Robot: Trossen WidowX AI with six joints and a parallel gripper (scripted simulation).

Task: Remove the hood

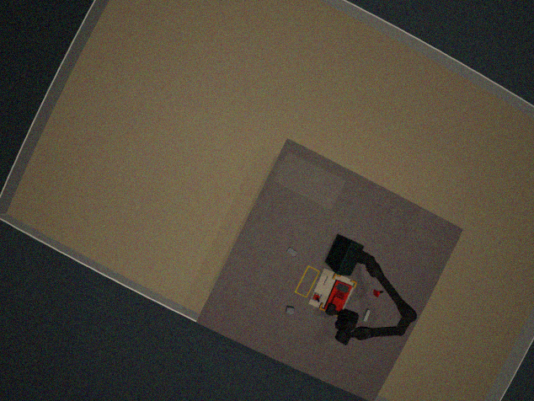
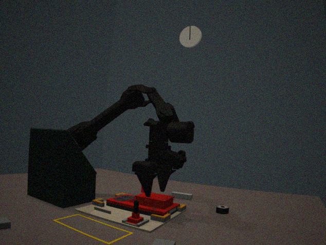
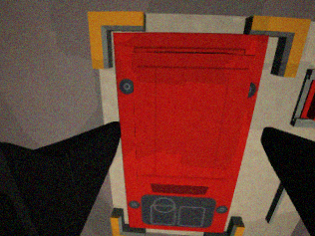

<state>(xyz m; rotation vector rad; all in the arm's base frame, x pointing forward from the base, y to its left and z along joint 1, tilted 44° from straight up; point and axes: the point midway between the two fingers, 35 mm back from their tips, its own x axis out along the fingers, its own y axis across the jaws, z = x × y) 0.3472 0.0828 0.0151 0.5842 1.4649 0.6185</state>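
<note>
Now: gripper tip 20 mm above the red hood. Round my gripper tip: black ring: 180 mm ahead, 120 mm to the left, 50 mm below.
</note>
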